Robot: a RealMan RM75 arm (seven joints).
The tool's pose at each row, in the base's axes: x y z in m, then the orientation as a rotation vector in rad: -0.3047, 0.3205, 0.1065, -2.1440, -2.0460, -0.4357; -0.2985, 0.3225, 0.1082, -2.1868, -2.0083, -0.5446; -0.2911, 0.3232, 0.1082, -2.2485, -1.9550, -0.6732; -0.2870, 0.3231, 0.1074, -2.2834, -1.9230, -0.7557; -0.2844, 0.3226, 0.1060, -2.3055, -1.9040, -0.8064; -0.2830, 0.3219, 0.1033, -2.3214, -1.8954, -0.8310
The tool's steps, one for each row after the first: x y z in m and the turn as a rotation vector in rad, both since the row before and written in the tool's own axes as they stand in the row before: 0.0026, 0.0062, -0.0003, -0.0705, 0.0341, 0.0286; 0.0011, 0.0072, 0.0016, -0.0897, 0.0327, 0.0406; 0.0000, 0.0038, 0.0018, -0.0575, 0.0199, 0.0221; -0.0008, 0.0022, 0.0019, -0.0366, 0.0105, 0.0128; -0.0016, 0.0007, 0.0026, -0.0210, 0.0013, 0.0067
